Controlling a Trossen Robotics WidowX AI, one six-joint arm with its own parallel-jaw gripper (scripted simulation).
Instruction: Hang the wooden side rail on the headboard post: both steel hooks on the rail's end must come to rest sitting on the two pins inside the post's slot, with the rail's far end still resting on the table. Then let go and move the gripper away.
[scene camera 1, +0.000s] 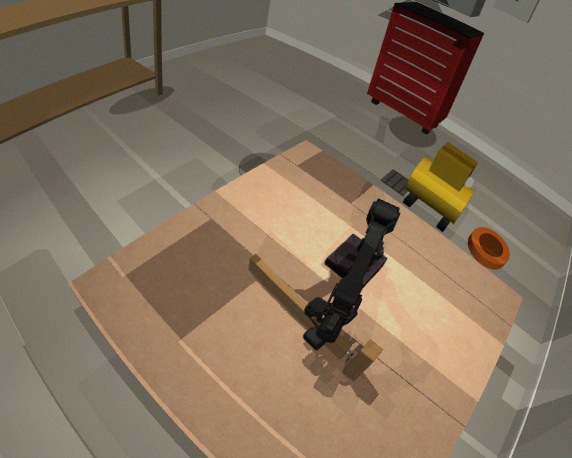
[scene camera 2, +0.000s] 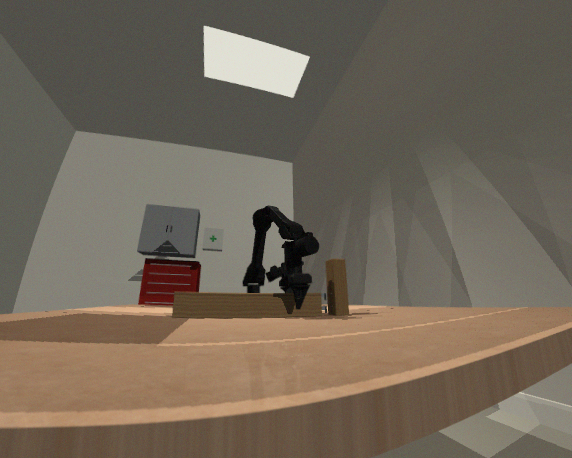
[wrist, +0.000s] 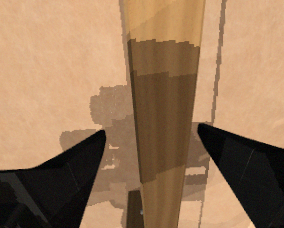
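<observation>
Gripper state: my gripper (scene camera 2: 294, 308) is open and holds nothing; it also appears in scene camera 1 (scene camera 1: 324, 336) and in the wrist view (wrist: 151, 130). A wooden side rail is visible in scene camera 2 (scene camera 2: 217, 305), scene camera 1 (scene camera 1: 281, 290) and the wrist view (wrist: 163, 50). A headboard post (scene camera 2: 336, 283) is visible as well, also in scene camera 1 (scene camera 1: 368, 354).
</observation>
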